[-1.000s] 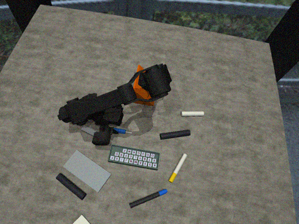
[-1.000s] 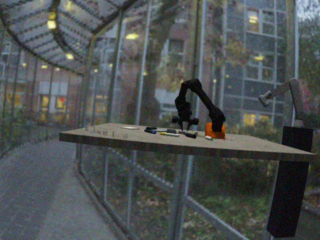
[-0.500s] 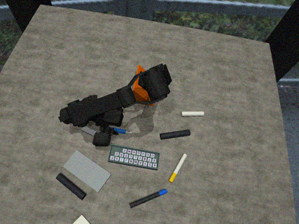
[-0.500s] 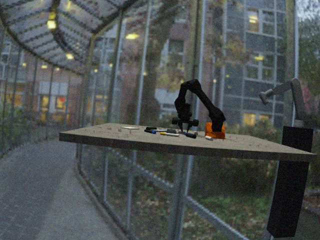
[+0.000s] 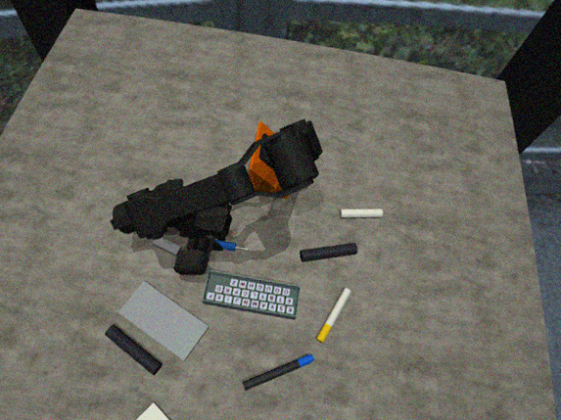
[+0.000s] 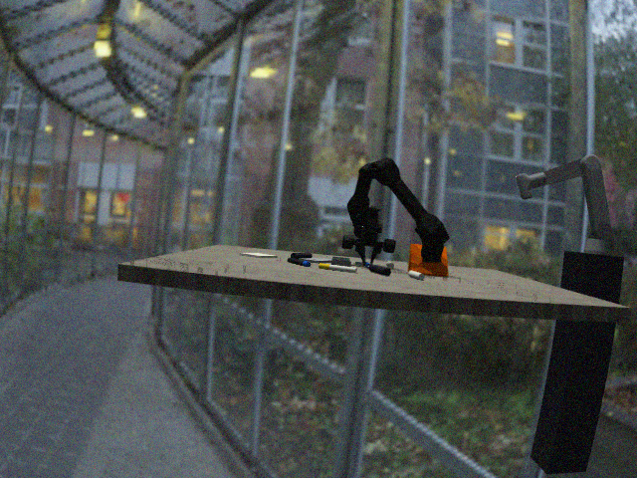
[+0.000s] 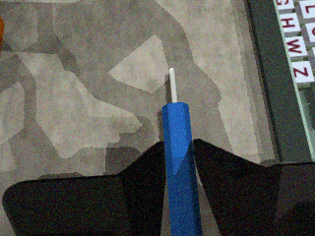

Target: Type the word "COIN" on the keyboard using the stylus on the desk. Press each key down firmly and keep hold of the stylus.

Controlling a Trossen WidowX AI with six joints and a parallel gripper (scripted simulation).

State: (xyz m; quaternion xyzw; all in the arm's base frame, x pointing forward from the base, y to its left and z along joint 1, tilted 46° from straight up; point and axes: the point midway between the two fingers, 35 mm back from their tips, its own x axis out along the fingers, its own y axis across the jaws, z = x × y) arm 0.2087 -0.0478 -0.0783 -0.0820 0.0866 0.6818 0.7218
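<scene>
The grey block lies 20 mm ahead of my gripper tip and 110 mm to the right of it. Round my gripper tip: stylus tip 50 mm to the left; blue stylus 10 mm to the left; grey flat pad 170 mm ahead, 90 mm to the right.
</scene>
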